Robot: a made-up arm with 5 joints. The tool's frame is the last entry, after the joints.
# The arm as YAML. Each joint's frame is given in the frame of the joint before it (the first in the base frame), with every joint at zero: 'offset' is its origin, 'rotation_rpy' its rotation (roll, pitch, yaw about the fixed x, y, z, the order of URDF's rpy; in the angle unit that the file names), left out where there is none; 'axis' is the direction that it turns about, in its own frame. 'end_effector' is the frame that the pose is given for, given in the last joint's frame.
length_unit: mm
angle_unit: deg
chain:
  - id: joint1
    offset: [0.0, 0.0, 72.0]
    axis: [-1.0, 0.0, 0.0]
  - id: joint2
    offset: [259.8, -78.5, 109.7]
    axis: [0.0, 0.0, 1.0]
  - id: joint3
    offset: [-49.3, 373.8, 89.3]
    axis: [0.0, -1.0, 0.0]
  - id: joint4
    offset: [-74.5, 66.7, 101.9]
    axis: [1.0, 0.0, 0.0]
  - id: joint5
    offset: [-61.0, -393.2, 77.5]
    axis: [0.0, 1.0, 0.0]
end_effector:
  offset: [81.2, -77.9, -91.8]
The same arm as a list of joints. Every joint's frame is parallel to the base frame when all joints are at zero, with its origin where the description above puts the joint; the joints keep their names.
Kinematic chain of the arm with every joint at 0, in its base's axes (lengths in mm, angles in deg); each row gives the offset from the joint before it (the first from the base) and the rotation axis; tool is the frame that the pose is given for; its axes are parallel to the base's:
joint1: xyz 0.0 0.0 72.0 axis -x
joint2: xyz 259.8 -78.5 109.7 axis +z
joint3: xyz -49.3 373.8 89.3 axis -y
joint4: xyz -74.5 66.7 101.9 axis +x
joint5: xyz -61.0 -393.2 77.5 axis +y
tool: xyz 81.2 -77.9 -91.8

